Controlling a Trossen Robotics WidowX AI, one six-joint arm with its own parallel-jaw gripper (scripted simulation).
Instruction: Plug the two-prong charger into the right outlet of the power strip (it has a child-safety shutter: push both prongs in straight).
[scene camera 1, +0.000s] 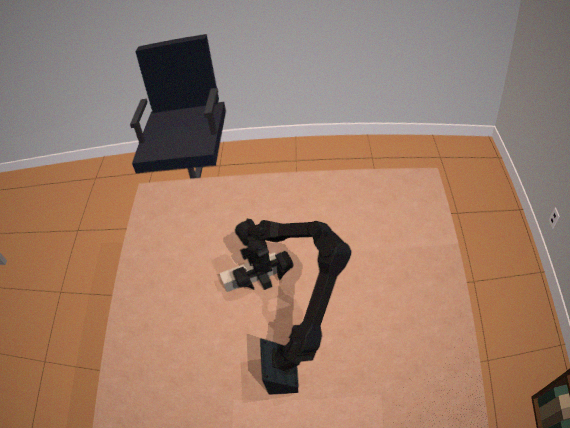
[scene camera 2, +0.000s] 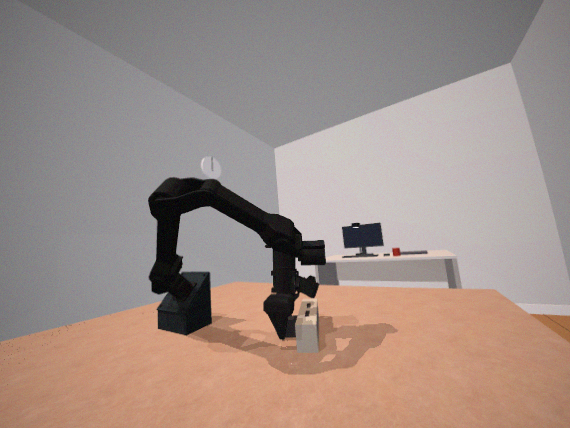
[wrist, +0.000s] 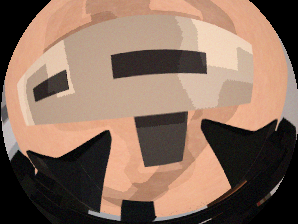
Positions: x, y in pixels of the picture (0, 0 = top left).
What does my gripper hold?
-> Nothing.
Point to my gripper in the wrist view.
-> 157, 129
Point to my gripper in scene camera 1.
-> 266, 283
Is my gripper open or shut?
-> Open.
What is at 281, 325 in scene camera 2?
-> My gripper.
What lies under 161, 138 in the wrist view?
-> A dark charger.
